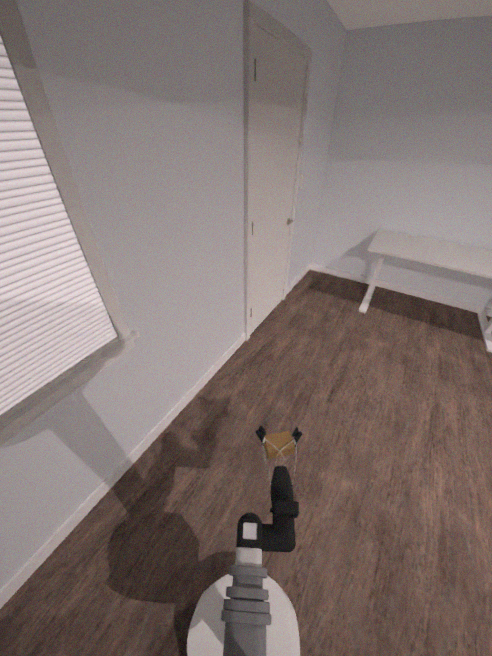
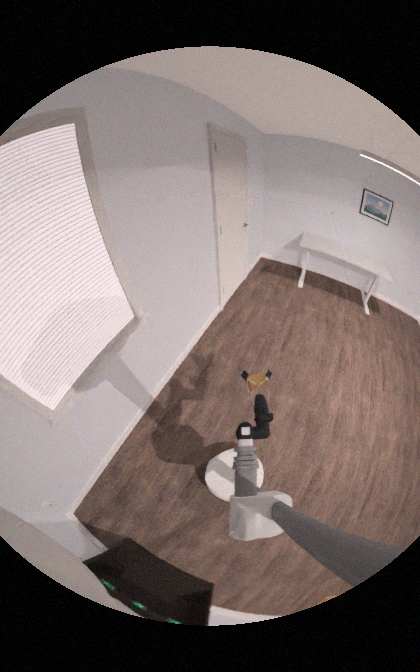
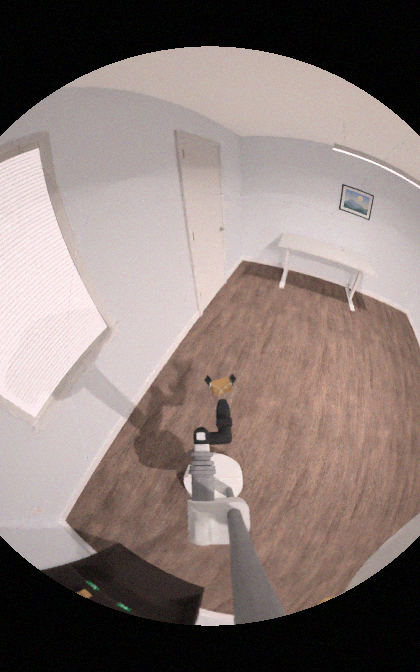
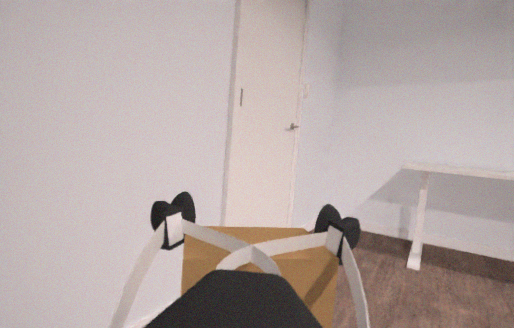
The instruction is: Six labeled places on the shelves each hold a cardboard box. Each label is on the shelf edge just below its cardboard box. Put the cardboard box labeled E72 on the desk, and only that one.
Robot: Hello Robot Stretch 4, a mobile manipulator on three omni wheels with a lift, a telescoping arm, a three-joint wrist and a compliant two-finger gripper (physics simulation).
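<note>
My gripper (image 1: 279, 434) (image 2: 257, 375) (image 3: 220, 380) (image 4: 255, 216) is shut on a cardboard box (image 1: 279, 445) (image 2: 257, 383) (image 3: 221, 386) (image 4: 310, 262), with one fingertip at each side. It holds the box above the floor, ahead of the arm. No label shows on the box. The white desk (image 1: 423, 249) (image 2: 345, 252) (image 3: 325, 250) (image 4: 465, 172) stands against the far wall, right of the door and well away from the gripper. The dark shelf unit (image 2: 150, 570) (image 3: 135, 567) shows partly at the bottom left. Its green labels are unreadable here.
A wall with a blinds-covered window (image 1: 37, 254) (image 2: 55, 260) (image 3: 40, 280) runs along the left. A closed door (image 1: 272, 185) (image 2: 232, 210) (image 3: 206, 225) (image 4: 265, 125) is further along. Wood floor lies between my base (image 1: 280, 625) and the desk.
</note>
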